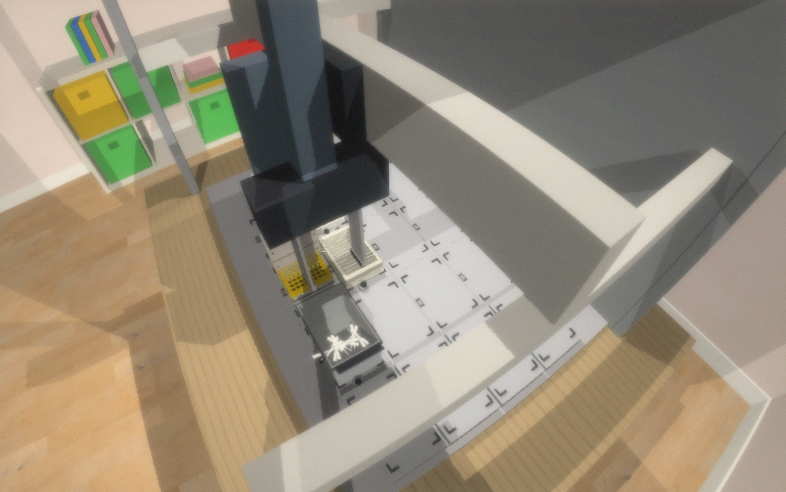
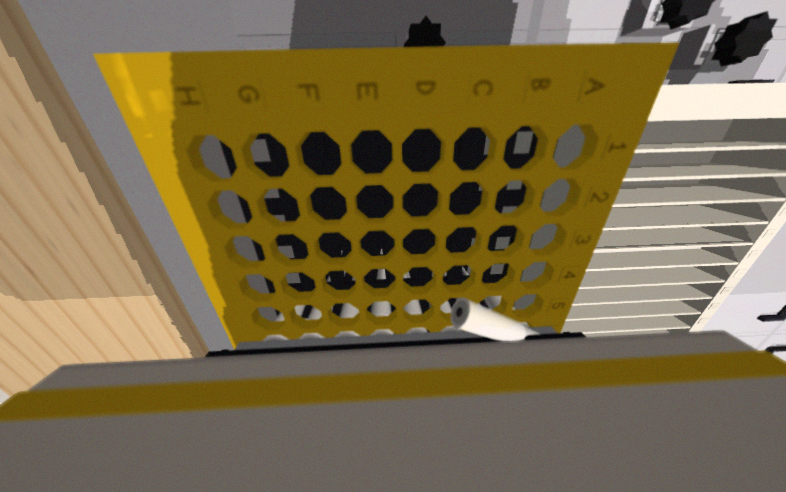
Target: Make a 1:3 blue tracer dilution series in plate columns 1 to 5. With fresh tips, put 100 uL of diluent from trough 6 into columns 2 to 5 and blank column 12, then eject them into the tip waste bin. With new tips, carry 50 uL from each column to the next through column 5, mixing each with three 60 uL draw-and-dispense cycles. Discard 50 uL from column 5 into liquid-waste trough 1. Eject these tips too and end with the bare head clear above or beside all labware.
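Note:
The pipetting head (image 1: pixel 321 200) (image 2: pixel 394 440) is low over the yellow tip rack (image 1: pixel 288 291) (image 2: pixel 371 66). Columns 1 to 5 hold no seated tips; pale tip tops show at column 6 beside the head's edge. A loose white tip (image 2: pixel 493 324) lies aslant near column 5, by rows C to A. The nozzles and later columns are hidden. The ribbed cream trough block (image 1: pixel 366 275) (image 2: pixel 725 101) stands beside the rack. The dark waste bin (image 1: pixel 316 316) holds a heap of white tips (image 1: pixel 342 343). The parked gripper (image 1: pixel 337 277) has two grey fingers hanging apart, empty. I cannot make out the plate.
Pale gantry beams (image 1: pixel 498 139) (image 1: pixel 400 423) cross above the deck (image 1: pixel 417 272) at the right and front. One white tip (image 1: pixel 316 356) pokes out at the bin's left. A wooden table edge (image 1: pixel 191 301) (image 2: pixel 69 232) runs along the left. A shelf with coloured boxes (image 1: pixel 91 104) stands behind.

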